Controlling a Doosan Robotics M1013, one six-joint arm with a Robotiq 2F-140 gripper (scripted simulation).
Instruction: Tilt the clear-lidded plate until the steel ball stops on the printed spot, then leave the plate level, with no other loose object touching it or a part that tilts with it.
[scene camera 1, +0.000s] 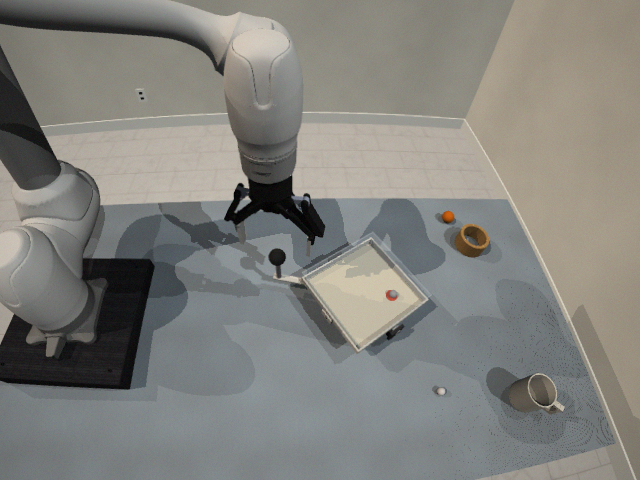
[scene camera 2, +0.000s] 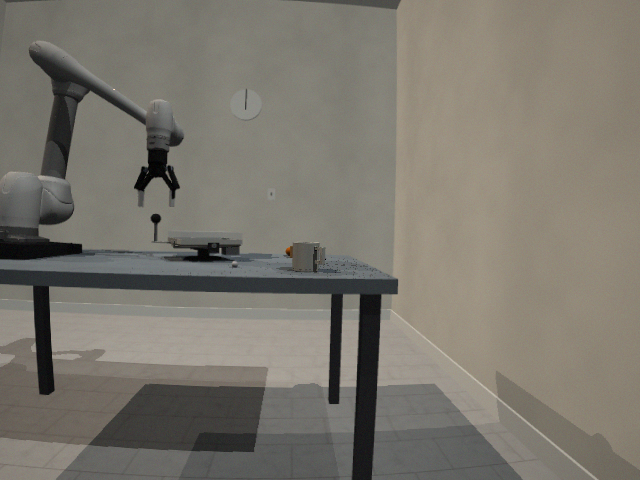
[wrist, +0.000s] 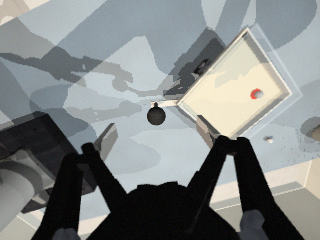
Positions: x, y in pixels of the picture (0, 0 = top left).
Labels:
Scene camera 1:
my gripper: 276, 245
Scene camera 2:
my gripper: 156, 206
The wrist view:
my gripper: 156, 126

